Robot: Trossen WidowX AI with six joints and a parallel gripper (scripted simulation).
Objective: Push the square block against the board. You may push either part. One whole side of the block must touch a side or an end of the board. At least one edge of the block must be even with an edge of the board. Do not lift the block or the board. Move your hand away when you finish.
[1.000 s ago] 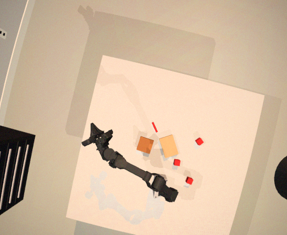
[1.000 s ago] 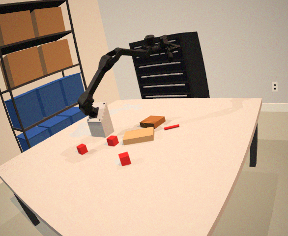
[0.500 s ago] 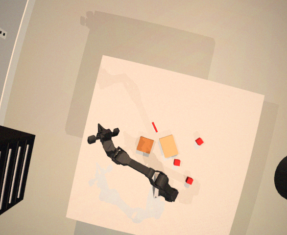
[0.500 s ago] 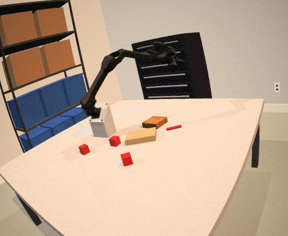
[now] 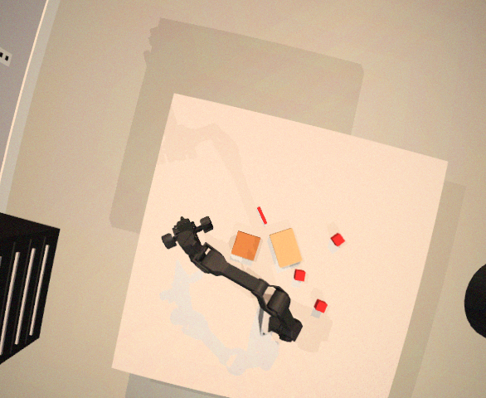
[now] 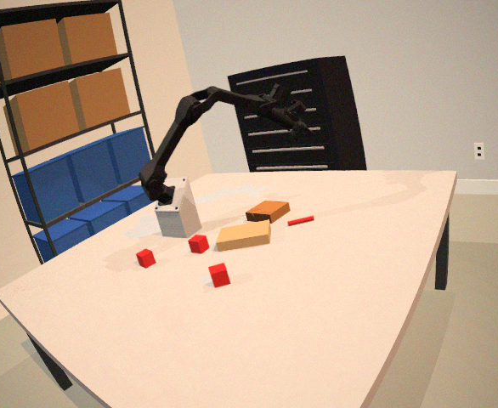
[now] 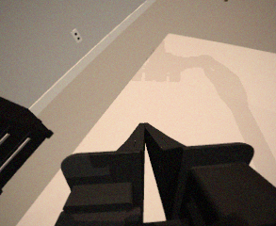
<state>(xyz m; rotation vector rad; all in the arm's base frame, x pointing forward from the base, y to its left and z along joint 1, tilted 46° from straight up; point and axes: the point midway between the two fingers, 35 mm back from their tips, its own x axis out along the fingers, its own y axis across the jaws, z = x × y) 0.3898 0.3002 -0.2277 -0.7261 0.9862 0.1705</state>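
Now: the orange square block 12 cm behind my gripper tip, 26 cm to the right of it and 18 cm below it. Also, from my gripper tip: thin red stick: 2 cm ahead, 32 cm to the right, 19 cm below; tan board: 11 cm behind, 43 cm to the right, 18 cm below.
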